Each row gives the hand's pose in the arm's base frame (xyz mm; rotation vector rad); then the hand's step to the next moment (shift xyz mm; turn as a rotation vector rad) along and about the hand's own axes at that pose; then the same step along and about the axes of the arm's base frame.
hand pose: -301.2 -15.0 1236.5 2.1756 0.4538 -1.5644
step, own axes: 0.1 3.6 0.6 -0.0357 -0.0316 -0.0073
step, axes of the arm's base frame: 1.3 -3.4 0.3 -0.0208 0.0302 0.0313
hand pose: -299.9 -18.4 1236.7 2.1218 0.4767 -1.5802
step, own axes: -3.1 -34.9 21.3 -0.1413 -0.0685 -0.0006
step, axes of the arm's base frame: -36.3 17.7 -7.4 -0.0755 0.0566 0.1255
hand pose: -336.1 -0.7 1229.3 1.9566 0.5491 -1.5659
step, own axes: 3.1 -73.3 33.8 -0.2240 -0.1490 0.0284
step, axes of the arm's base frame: -70.6 33.0 -21.1 -0.1670 0.1010 0.1874
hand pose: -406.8 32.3 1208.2 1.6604 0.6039 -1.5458
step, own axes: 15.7 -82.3 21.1 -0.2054 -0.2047 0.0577
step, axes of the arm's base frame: -74.6 29.2 -32.3 -0.2254 0.1076 0.1582
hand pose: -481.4 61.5 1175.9 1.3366 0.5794 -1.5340
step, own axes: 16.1 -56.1 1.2 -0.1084 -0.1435 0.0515
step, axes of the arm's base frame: -48.7 15.9 -28.0 -0.1600 0.0534 0.0809
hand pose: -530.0 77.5 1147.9 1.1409 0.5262 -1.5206
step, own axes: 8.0 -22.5 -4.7 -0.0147 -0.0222 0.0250
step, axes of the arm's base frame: -18.4 6.5 -14.5 -0.0310 -0.0067 0.0182
